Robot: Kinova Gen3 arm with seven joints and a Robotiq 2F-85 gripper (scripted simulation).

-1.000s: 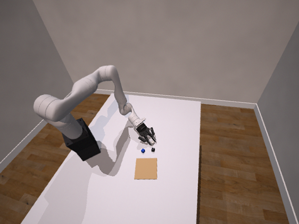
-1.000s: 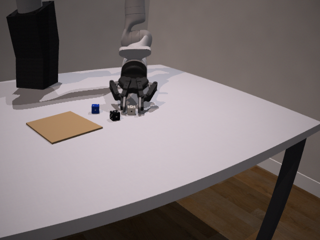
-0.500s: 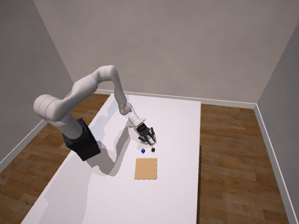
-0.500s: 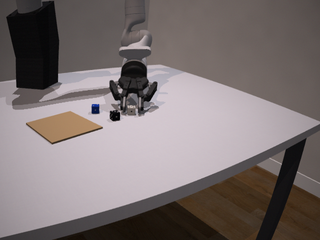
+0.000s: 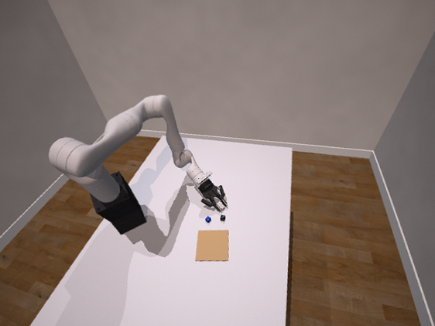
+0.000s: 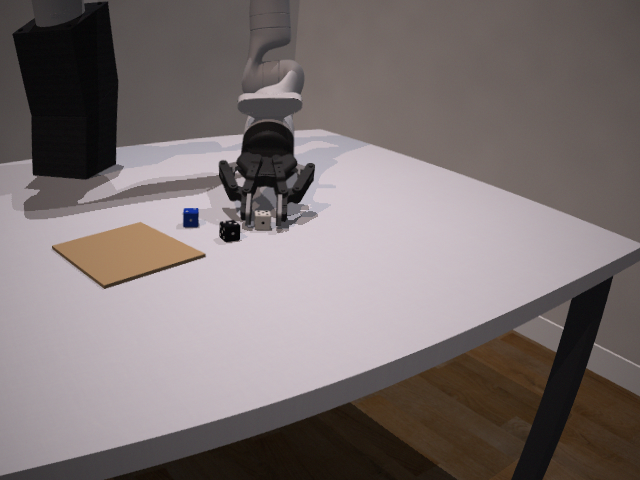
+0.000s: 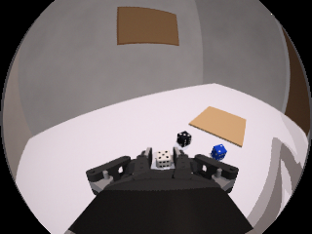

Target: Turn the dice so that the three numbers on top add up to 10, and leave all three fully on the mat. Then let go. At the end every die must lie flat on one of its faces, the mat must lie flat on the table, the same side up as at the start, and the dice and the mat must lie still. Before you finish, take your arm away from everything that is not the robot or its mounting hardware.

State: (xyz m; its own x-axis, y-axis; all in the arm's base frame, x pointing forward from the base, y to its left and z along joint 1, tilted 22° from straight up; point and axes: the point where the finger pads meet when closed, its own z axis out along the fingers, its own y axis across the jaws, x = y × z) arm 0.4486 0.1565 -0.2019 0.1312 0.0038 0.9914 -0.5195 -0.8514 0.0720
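My hand is 1 cm above the white die. From my hand the other things lie so: blue die: 5 cm behind, 8 cm to the right, 1 cm below; then tan mat: 1 cm ahead, 20 cm to the right, 2 cm below; then black die: 2 cm ahead, 6 cm to the right, 1 cm below.
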